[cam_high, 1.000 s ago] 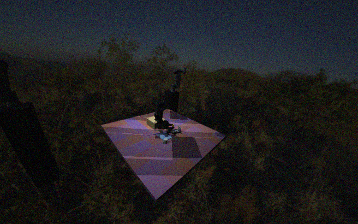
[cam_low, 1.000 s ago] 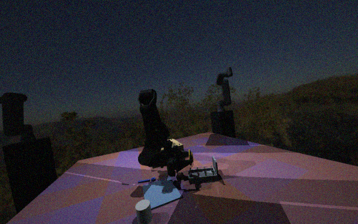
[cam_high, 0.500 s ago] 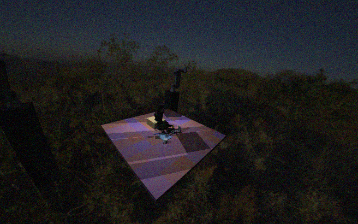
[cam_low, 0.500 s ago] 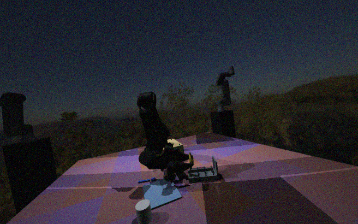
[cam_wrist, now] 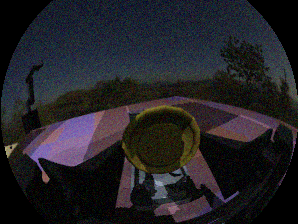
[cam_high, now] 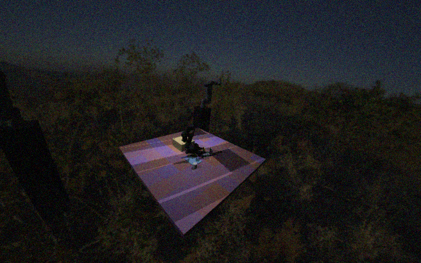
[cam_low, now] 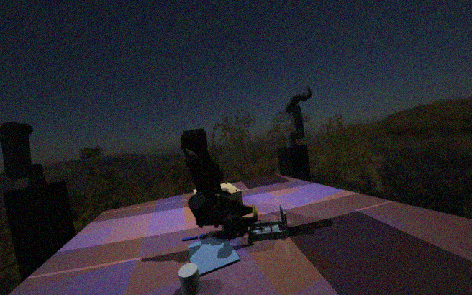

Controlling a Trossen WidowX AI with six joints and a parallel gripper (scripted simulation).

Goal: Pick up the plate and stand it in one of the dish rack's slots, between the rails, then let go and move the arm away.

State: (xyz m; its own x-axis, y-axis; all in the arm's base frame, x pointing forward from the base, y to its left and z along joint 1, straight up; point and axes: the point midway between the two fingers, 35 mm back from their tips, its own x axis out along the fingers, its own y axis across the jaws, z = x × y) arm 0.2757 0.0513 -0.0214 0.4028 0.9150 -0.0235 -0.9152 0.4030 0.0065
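My gripper tip is 50 mm above the dish rack, 30 mm to the right of it and 10 mm short of it. Round my gripper tip: plate (10 mm to the right); then blue mat (170 mm to the right, 70 mm below, 10 mm ahead).
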